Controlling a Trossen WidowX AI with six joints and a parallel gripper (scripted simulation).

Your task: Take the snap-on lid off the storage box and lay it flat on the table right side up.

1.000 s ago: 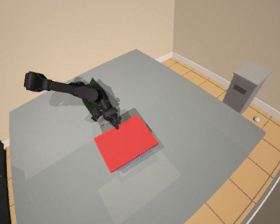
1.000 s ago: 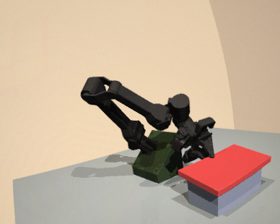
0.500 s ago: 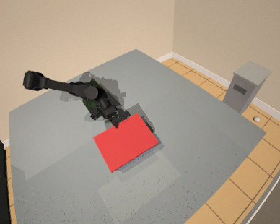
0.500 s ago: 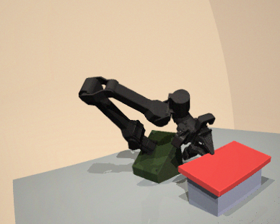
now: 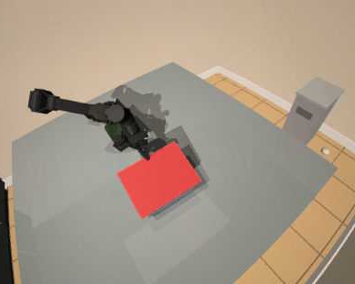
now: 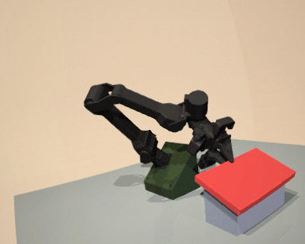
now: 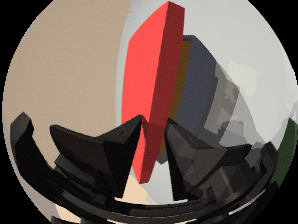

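My gripper tip is 8 cm short of the red lid, 2 cm above it and 1 cm to the left of it. Round my gripper tip: storage box 9 cm below, 7 cm ahead, 1 cm to the right.
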